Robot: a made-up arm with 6 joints.
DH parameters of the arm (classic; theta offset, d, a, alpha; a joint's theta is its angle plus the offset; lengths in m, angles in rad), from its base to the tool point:
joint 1: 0 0.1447 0 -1.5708
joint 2: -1.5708 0 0.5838 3.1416
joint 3: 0 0 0 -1.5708
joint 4: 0 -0.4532 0 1.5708
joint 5: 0 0.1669 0 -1.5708
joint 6: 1.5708 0 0 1.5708
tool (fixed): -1.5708 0 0 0
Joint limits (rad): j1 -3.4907..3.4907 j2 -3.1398..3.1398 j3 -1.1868..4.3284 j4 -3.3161..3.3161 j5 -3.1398..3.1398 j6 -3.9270..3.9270
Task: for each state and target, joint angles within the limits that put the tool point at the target. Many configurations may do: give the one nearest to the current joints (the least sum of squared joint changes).
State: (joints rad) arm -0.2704 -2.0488 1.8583 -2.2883 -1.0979 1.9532
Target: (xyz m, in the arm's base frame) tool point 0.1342 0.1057 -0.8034
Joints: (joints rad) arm -0.3196 -2.8669 2.6140 -2.5943 -1.0979 1.9532
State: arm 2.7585 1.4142 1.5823 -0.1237 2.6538 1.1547
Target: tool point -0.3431 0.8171 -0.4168
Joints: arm 2.1549 2.0921 1.5172 -0.1748 2.6538 1.1547
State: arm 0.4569 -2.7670 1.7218 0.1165 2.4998 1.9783
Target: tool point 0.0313 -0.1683 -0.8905
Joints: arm 0.4523 -3.0507 1.6239 0.1490 2.4998 1.9783
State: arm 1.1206 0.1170 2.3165 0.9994 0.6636 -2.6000
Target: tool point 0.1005 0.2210 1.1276
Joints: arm 1.4351 0.5147 1.8776 1.1401 0.6636 -2.6000
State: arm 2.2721 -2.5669 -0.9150 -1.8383 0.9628 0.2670
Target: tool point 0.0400 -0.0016 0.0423
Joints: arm 2.3640 -3.1386 -1.1613 -1.4088 0.9628 0.2670
